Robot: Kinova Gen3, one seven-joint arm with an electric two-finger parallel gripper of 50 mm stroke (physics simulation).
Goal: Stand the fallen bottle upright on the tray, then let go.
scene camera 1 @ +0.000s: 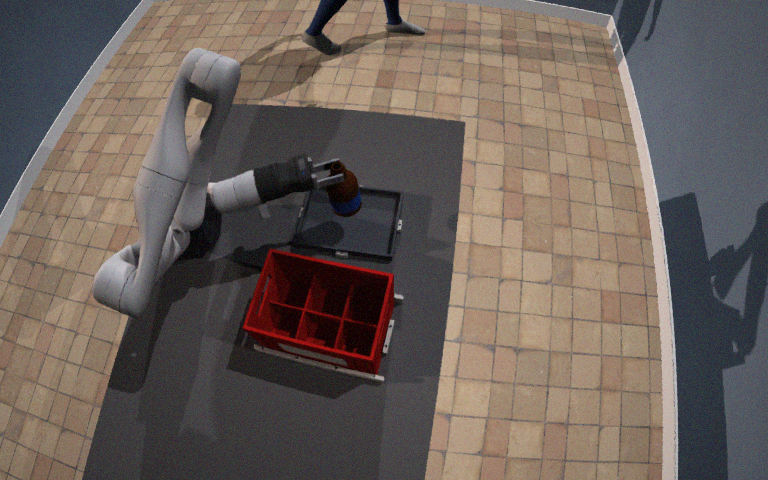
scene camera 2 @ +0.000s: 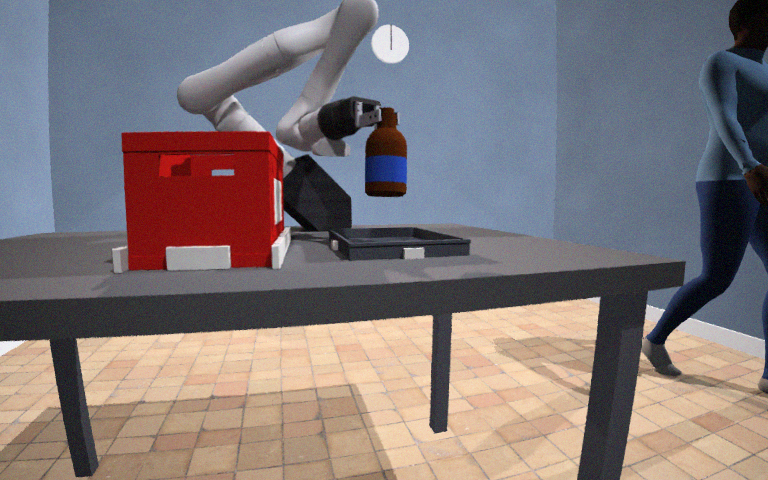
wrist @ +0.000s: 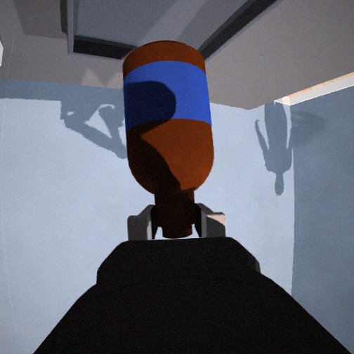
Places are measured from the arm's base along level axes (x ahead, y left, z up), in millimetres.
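Where they show: gripper, fingertip midpoint: [scene camera 1: 341,169] [scene camera 2: 389,116]; arm's base, link origin: [scene camera 1: 173,235] [scene camera 2: 284,173].
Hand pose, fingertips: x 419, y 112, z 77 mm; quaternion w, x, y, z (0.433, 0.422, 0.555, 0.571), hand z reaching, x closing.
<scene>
Each offset is from my fingertips to the centre of the thing. "pt": to the spot under its first point.
A brown bottle {5 mm back, 4 mm right, 62 mm down} [scene camera 1: 344,195] [scene camera 2: 386,164] [wrist: 168,100] with a blue band hangs upright, neck up, in the air above the dark tray {pt 115 mm ahead, 30 mm right, 207 mm down} [scene camera 1: 395,226] [scene camera 2: 407,249] [wrist: 97,49]. In the scene camera 2 view a clear gap shows between the bottle's base and the tray. My gripper [scene camera 1: 335,172] [scene camera 2: 387,116] [wrist: 175,215] is shut on the bottle's neck and reaches in nearly level from the arm's side. In the wrist view the neck sits between both fingers, and the bottle covers part of the tray.
A red crate {45 mm back, 282 mm right, 145 mm down} [scene camera 1: 320,262] [scene camera 2: 198,209] with six compartments stands beside the tray, with white brackets around its foot. Small light clips sit at the tray's sides. The dark table [scene camera 1: 430,169] [scene camera 2: 509,277] carries both. A person [scene camera 2: 730,141] stands on the floor beyond the table.
</scene>
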